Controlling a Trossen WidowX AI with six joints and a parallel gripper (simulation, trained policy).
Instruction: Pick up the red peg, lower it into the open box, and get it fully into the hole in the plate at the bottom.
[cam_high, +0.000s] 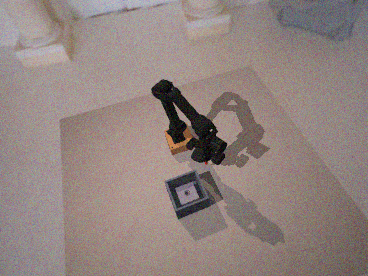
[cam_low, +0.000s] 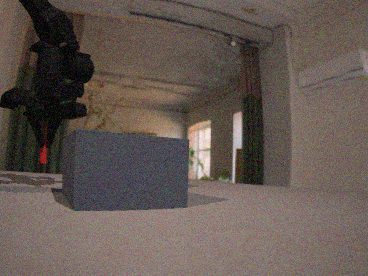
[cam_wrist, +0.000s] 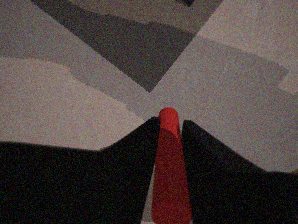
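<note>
The grey box is 120 mm ahead of my gripper tip, 140 mm to the right of it and 50 mm below it. The rest, counted from my gripper tip: red peg 10 mm behind, 10 mm to the left, 10 mm above.
</note>
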